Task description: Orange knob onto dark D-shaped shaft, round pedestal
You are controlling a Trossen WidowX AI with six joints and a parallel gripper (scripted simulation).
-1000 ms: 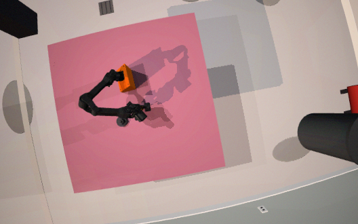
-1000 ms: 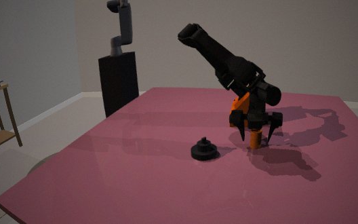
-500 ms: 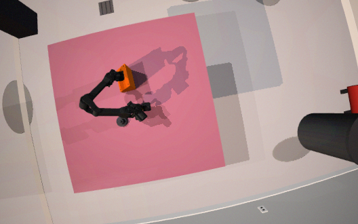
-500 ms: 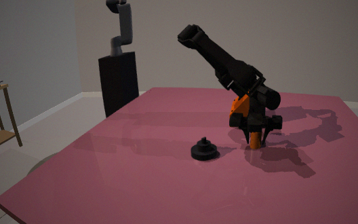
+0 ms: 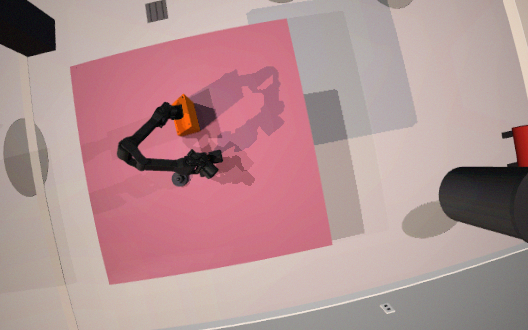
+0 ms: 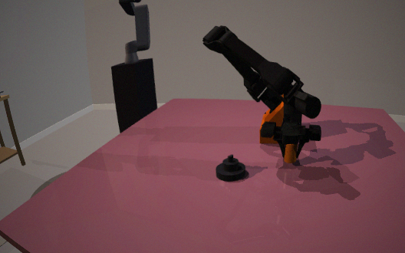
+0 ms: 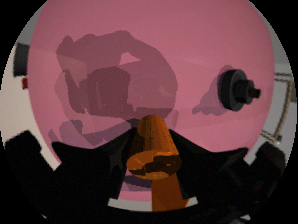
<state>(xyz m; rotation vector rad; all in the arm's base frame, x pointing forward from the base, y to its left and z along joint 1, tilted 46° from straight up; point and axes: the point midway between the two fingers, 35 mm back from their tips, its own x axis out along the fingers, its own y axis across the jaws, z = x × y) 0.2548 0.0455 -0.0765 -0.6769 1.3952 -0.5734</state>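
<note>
Now: the dark round pedestal 17 cm to the right of my gripper tip and 8 cm ahead of it. Round my gripper tip: orange knob: 2 cm above.
</note>
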